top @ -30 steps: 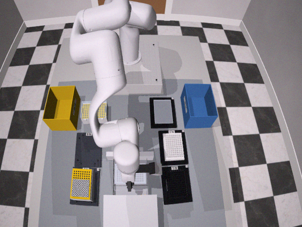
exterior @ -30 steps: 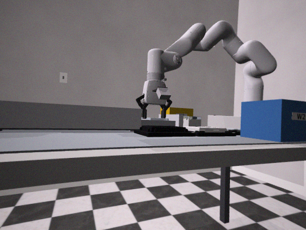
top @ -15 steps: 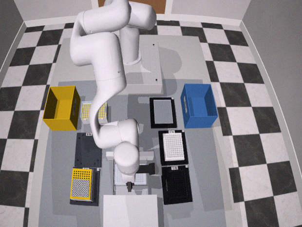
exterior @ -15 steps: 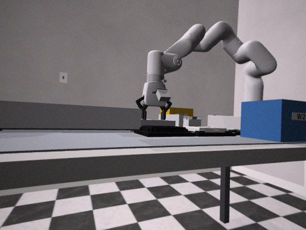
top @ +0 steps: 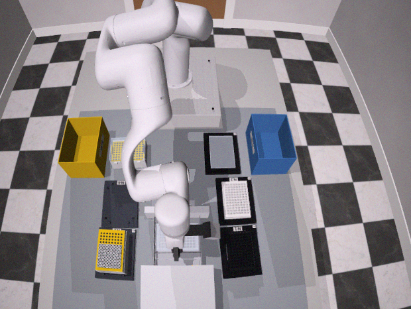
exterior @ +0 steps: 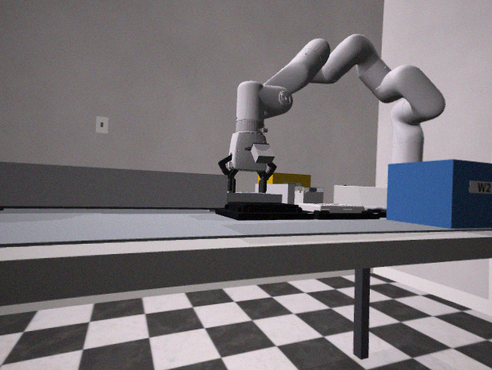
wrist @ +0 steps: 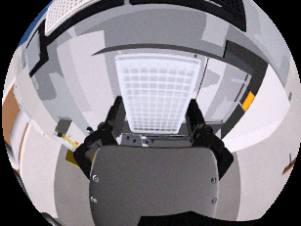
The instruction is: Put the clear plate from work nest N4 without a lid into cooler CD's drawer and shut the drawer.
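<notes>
My gripper is now 10 mm above the clear plate. From my hand the other things lie so: cooler drawer 30 mm ahead, 20 mm below; white cooler CD 170 mm ahead, 20 mm to the left, 20 mm below; black plate 200 mm to the left, 30 mm below, 20 mm ahead.
</notes>
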